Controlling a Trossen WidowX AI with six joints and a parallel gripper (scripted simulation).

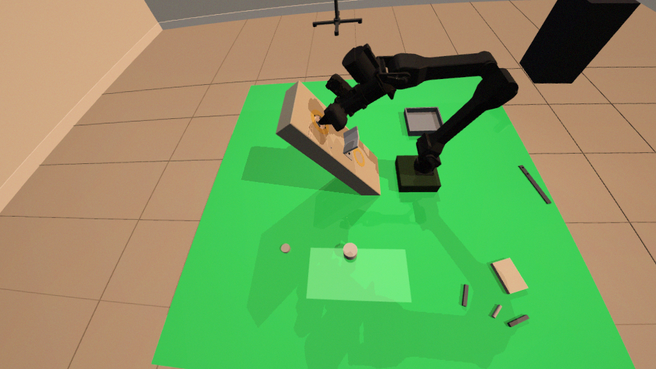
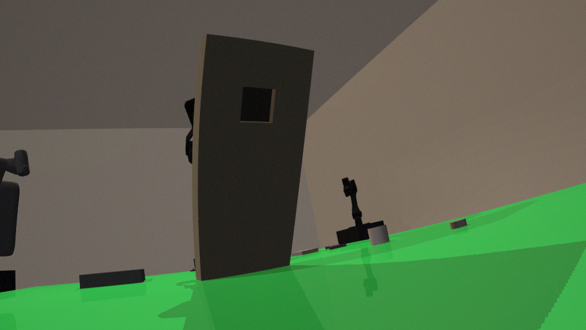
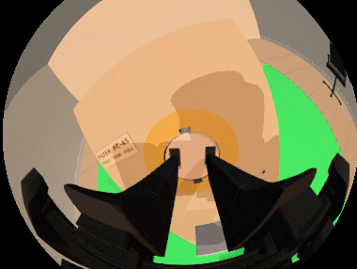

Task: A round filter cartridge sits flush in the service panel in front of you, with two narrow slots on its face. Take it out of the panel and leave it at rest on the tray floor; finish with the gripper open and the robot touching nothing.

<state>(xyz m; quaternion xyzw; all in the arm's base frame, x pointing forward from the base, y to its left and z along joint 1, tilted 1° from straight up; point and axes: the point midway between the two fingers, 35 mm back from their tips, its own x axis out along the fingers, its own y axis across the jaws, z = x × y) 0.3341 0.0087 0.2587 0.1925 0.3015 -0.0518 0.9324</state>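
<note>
Right now the round filter cartridge is 20 mm ahead of my gripper tip and 10 mm below it. From my gripper tip the other things lie so: grey tray: 410 mm behind, 290 mm to the right, 280 mm below; grey flap: 100 mm below, 80 mm behind.
</note>
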